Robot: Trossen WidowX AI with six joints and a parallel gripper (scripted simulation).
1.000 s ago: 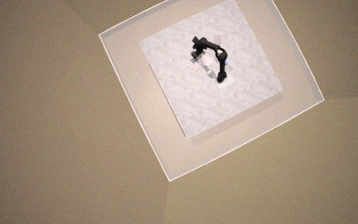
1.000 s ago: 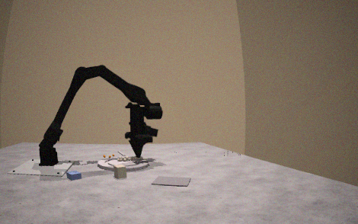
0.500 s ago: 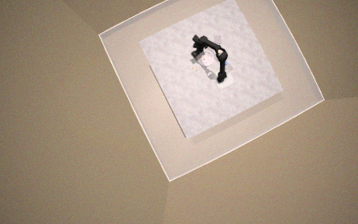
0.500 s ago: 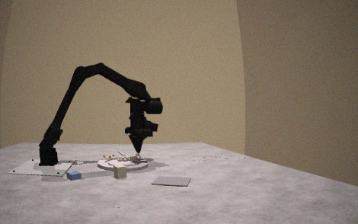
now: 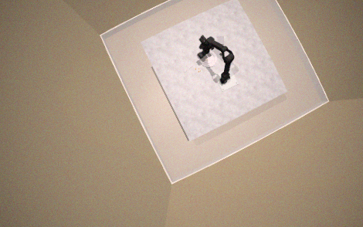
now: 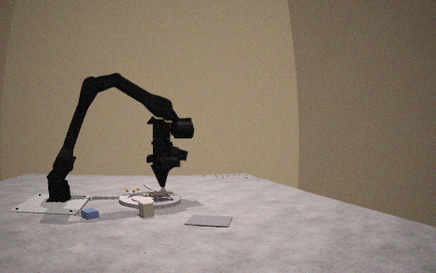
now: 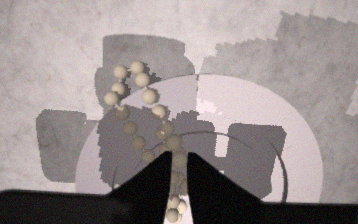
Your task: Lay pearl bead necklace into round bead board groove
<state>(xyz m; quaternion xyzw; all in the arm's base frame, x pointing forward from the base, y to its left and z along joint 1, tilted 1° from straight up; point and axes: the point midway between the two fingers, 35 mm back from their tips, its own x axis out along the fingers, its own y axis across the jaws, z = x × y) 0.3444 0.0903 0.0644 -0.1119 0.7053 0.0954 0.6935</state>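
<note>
Right now the round bead board is 40 mm behind my gripper tip, 40 mm to the right of it and 30 mm below it. Also, from my gripper tip: flat grey plate (110 mm ahead, 260 mm to the right, 40 mm below); then cream cube (40 mm behind, 200 mm to the right, 20 mm below); then blue block (190 mm behind, 240 mm to the right, 30 mm below).
</note>
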